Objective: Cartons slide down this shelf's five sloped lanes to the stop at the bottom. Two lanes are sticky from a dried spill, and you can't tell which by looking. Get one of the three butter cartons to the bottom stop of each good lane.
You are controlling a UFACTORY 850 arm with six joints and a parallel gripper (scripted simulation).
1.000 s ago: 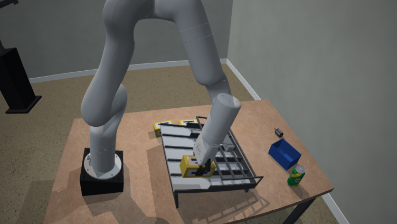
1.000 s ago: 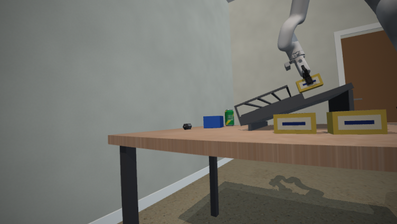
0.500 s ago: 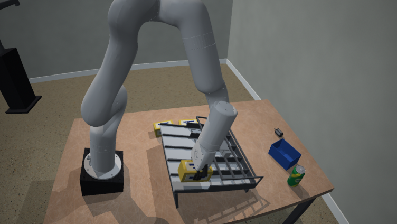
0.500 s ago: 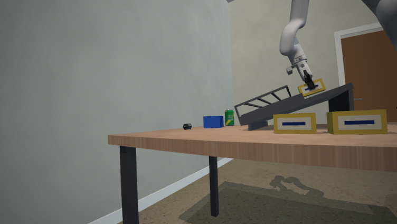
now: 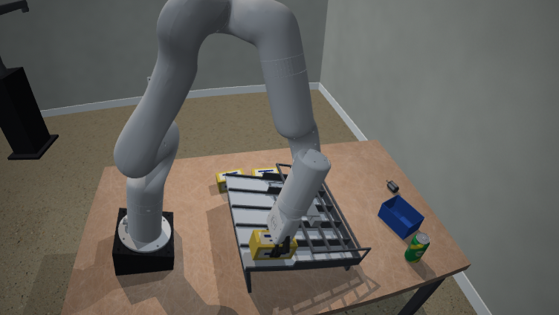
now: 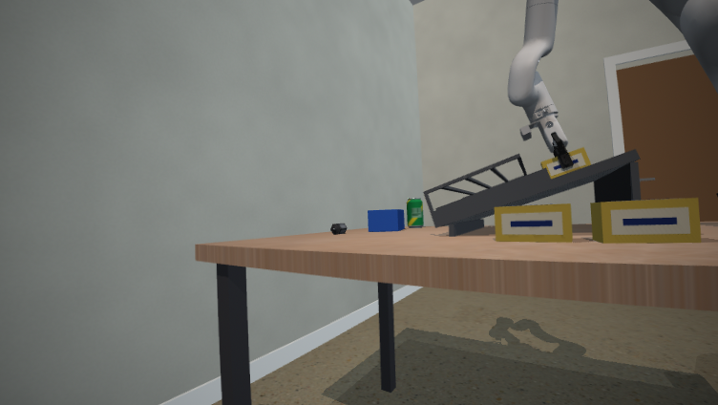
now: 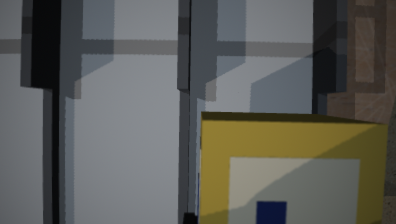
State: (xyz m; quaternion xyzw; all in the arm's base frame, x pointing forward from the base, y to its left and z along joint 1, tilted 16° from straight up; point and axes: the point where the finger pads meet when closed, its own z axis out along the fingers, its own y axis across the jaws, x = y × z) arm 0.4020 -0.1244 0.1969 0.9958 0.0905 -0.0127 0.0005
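Right now my hand is 3 cm past the dark divider, 4 cm to the right of it and 6 cm above it. The rest, counted from my hand: small black object 59 cm ahead, 42 cm to the left, 18 cm below.
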